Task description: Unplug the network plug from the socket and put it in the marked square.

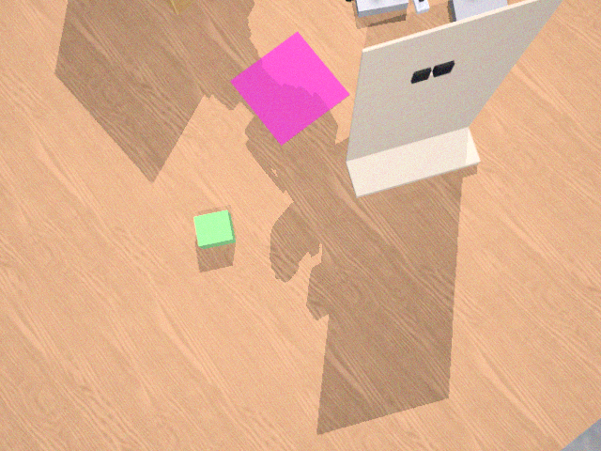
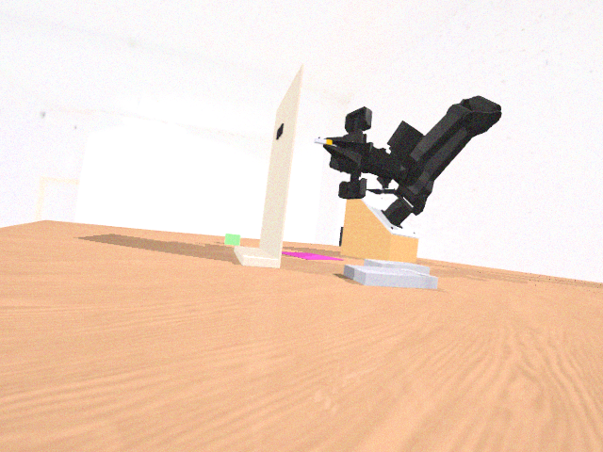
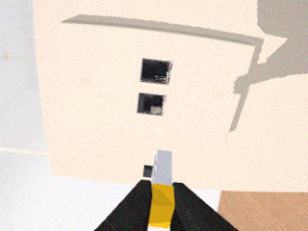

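The magenta marked square is 8 cm behind my gripper tip, 11 cm to the right of it and 23 cm below it. The rest, counted from my gripper tip: network plug right at my gripper tip; then cream panel 8 cm ahead, 3 cm to the right, 9 cm below; then green cube 4 cm ahead, 30 cm to the right, 21 cm below.
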